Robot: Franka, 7 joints.
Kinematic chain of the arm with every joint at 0, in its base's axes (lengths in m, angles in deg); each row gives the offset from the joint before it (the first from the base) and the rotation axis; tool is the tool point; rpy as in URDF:
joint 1: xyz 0 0 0.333 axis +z
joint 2: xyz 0 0 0 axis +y
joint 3: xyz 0 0 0.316 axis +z
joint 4: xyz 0.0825 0 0 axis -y
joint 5: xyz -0.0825 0 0.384 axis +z
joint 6: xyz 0 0 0 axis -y
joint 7: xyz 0.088 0 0 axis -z
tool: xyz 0 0 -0.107 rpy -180 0 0
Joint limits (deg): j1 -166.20..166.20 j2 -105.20..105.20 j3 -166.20..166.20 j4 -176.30..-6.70 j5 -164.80..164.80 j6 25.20..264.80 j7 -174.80..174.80
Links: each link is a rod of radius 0.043 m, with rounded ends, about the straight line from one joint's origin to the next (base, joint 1, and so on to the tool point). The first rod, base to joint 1, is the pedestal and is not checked.
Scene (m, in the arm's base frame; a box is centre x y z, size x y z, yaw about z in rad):
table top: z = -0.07
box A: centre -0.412 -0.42 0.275 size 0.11 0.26 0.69 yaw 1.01
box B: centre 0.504 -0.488 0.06 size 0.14 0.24 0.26 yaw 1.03
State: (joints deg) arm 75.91 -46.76 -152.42 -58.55 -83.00 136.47 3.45
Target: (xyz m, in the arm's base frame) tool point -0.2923 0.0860 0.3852
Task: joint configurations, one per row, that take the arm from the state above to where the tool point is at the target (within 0.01 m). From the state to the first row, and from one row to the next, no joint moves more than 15 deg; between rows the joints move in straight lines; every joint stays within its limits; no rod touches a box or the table.
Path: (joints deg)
1: 77.25 -32.73 -150.78 -68.98 -82.65 132.45 -3.16
2: 78.60 -18.69 -149.14 -79.42 -82.29 128.43 -9.77
3: 79.94 -4.66 -147.50 -89.85 -81.94 124.40 -16.38
4: 81.28 9.37 -145.86 -100.29 -81.58 120.38 -23.00
5: 82.62 23.40 -144.22 -110.72 -81.23 116.36 -29.61
6: 83.97 37.44 -142.58 -121.16 -80.87 112.34 -36.22
7: 70.87 35.14 -145.95 -125.98 -78.09 105.99 -30.55
8: 57.77 32.84 -149.33 -130.81 -75.31 99.63 -24.88
9: 44.68 30.55 -152.70 -135.64 -72.53 93.28 -19.22
10: 31.58 28.25 -156.08 -140.47 -69.75 86.92 -13.55
11: 18.48 25.95 -159.45 -145.30 -66.96 80.57 -7.88
12: 5.39 23.66 -162.83 -150.12 -64.18 74.22 -2.22
13: -7.71 21.36 -166.20 -154.95 -61.40 67.86 3.45

